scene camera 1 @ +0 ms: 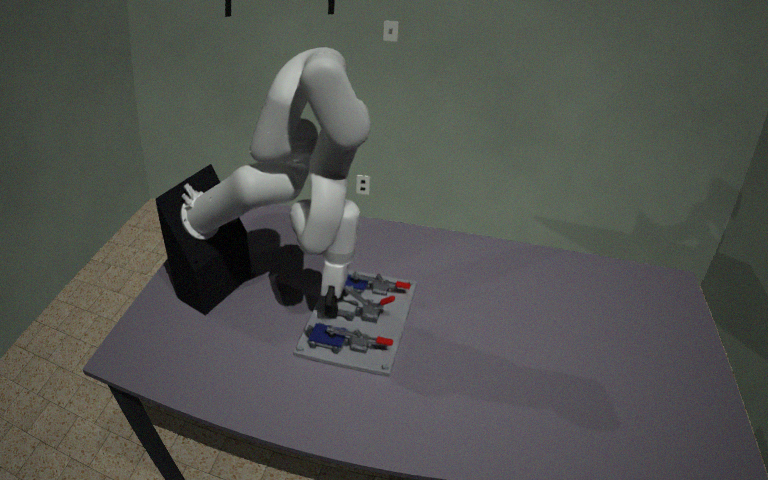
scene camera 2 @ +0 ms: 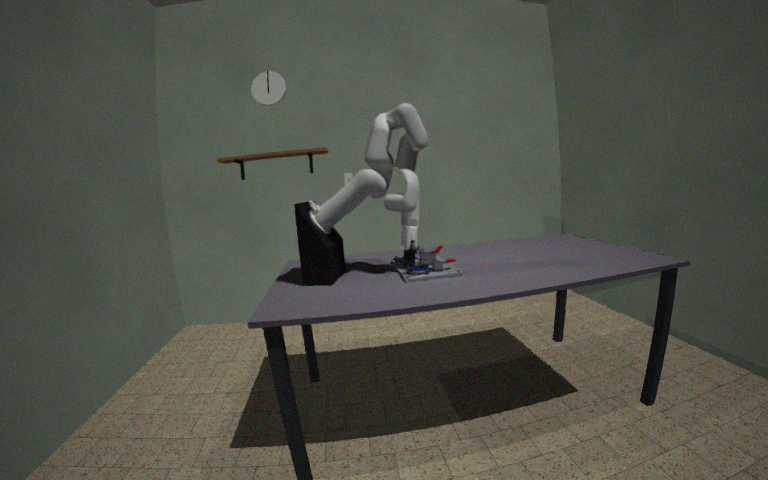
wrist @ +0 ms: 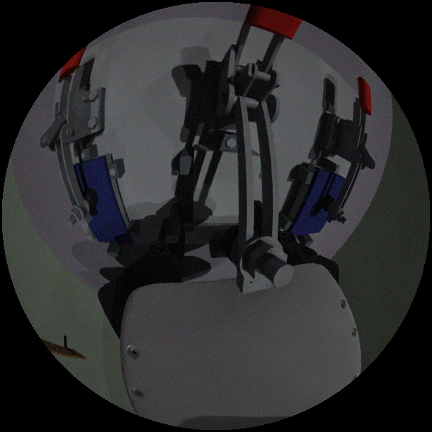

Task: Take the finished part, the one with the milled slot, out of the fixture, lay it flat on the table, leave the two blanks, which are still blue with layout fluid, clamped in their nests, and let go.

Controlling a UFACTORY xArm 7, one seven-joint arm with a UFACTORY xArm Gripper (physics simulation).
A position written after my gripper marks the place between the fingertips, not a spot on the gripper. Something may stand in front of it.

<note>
In view: my gripper (scene camera 1: 333, 307), a finished part (wrist: 215, 179), a blue blank (wrist: 109, 223) and a fixture plate (wrist: 153, 80).
My gripper shows as well in the wrist view (wrist: 216, 215).
</note>
